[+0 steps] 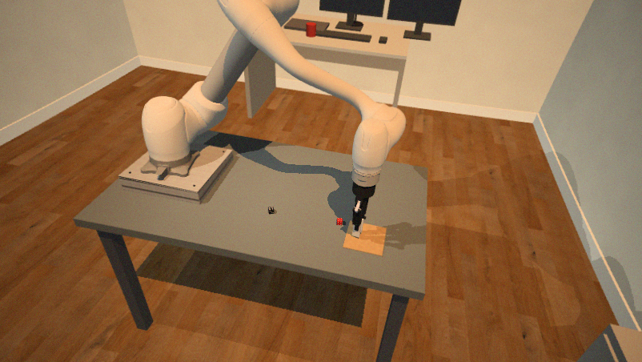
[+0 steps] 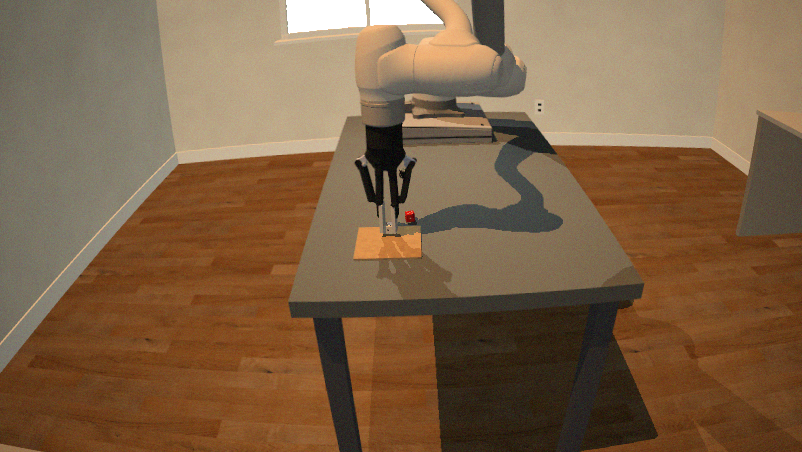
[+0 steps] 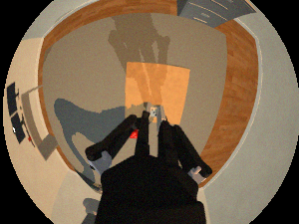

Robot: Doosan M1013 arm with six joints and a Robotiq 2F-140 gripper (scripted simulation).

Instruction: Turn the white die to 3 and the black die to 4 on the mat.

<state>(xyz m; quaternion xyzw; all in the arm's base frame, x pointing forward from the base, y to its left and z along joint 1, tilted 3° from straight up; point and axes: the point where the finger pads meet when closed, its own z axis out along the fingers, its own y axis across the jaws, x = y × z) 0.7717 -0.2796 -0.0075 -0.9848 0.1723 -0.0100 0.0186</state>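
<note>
Now: hand 30 mm above the white die. From my hand the other things lie so: orange mat 30 mm ahead, 10 mm to the right, 40 mm below; then black die 330 mm behind, 90 mm to the left, 40 mm below; then red die 70 mm behind, 60 mm to the left, 40 mm below.
</note>
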